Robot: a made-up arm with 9 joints.
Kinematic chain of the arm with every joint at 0, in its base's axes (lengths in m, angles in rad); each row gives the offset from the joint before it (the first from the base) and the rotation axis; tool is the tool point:
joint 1: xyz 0 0 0.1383 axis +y
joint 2: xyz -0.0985 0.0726 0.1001 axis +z
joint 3: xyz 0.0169 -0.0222 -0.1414 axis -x
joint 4: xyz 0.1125 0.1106 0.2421 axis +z
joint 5: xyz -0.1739 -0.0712 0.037 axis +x
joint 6: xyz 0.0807 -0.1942 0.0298 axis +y
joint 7: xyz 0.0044 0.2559 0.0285 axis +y
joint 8: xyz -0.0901 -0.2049 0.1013 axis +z
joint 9: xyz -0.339 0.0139 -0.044 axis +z
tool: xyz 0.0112 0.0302 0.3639
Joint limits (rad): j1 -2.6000..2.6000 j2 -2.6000..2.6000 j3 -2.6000..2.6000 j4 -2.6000..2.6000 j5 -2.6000..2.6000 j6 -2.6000..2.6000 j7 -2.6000..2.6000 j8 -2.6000..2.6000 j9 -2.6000..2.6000
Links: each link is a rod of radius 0.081 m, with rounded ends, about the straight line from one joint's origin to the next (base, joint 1, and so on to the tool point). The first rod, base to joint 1, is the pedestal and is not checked.
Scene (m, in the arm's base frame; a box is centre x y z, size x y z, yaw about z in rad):
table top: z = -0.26
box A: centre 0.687 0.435 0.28 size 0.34 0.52 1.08 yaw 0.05
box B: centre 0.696 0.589 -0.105 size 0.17 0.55 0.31 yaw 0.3
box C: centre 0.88 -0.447 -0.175 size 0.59 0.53 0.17 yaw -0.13
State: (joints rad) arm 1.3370 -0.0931 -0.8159 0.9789 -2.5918 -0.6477 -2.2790 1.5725 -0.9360
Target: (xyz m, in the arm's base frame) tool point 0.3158 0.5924 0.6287
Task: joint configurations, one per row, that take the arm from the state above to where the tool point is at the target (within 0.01 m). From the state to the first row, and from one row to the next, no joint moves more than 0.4 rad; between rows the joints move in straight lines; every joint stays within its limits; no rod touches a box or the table.
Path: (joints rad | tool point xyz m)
1: 0.9807 -0.1155 -0.6854 1.1119 -2.5928 -0.6001 -2.2660 1.5543 -1.0320 | 0.4392 -0.4260 0.6468
2: 0.6244 -0.1380 -0.5550 1.2449 -2.5939 -0.5526 -2.2531 1.5361 -1.1281 | 0.2519 -0.3651 0.7974
3: 0.2680 -0.1604 -0.4245 1.3779 -2.5949 -0.5050 -2.2401 1.5179 -1.2241 | 0.0211 -0.3043 0.8707
4: -0.0883 -0.1828 -0.2941 1.5108 -2.5959 -0.4574 -2.2271 1.4997 -1.3201 | -0.2202 -0.2430 0.8595
5: -0.4446 -0.2053 -0.1636 1.6438 -2.5969 -0.4099 -2.2141 1.4815 -1.4161 | -0.4417 -0.1807 0.7696
6: -0.8009 -0.2277 -0.0331 1.7768 -2.5980 -0.3623 -2.2012 1.4633 -1.5122 | -0.6193 -0.1167 0.6160
7: -1.1572 -0.2501 0.0973 1.9098 -2.5990 -0.3147 -2.1882 1.4451 -1.6082 | -0.7373 -0.0508 0.4198
8: -1.5136 -0.2725 0.2278 2.0428 -2.6000 -0.2672 -2.1752 1.4269 -1.7042 | -0.7887 0.0171 0.2046
9: -1.1225 -0.1841 0.2138 1.8829 -2.6000 -0.4098 -2.2460 1.4082 -1.5698 | -0.7229 0.1280 0.4692
10: -0.7314 -0.0956 0.1998 1.7231 -2.6000 -0.5523 -2.3168 1.3894 -1.4354 | -0.5578 0.2372 0.6856
11: -0.3402 -0.0071 0.1857 1.5632 -2.6000 -0.6949 -2.3876 1.3706 -1.3010 | -0.3254 0.3412 0.8157
12: 0.0509 0.0813 0.1717 1.4034 -2.6000 -0.8375 -2.4584 1.3518 -1.1666 | -0.0719 0.4368 0.8414
13: 0.4420 0.1698 0.1577 1.2435 -2.6000 -0.9800 -2.5292 1.3330 -1.0322 | 0.1543 0.5213 0.7693
14: 0.8331 0.2583 0.1437 1.0837 -2.6000 -1.1226 -2.6000 1.3142 -0.8978 | 0.3158 0.5924 0.6287

